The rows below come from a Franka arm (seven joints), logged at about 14 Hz.
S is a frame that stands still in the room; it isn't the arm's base.
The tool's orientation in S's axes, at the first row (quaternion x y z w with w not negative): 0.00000 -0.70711 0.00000 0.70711
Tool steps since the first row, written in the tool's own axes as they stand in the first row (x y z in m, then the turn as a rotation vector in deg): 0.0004 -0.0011 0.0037 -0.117 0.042 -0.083; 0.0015 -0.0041 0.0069 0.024 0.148 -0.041; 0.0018 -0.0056 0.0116 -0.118 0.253 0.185; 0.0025 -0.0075 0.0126 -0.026 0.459 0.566; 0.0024 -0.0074 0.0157 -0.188 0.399 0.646; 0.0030 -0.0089 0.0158 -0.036 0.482 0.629
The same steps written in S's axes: -0.0037 -0.0011 0.0004 0.083 0.042 -0.117; -0.0069 -0.0041 0.0015 0.041 0.148 0.024; -0.0116 -0.0056 0.0018 -0.185 0.253 -0.118; -0.0126 -0.0075 0.0025 -0.566 0.459 -0.026; -0.0157 -0.0074 0.0024 -0.646 0.399 -0.188; -0.0158 -0.0089 0.0030 -0.629 0.482 -0.036
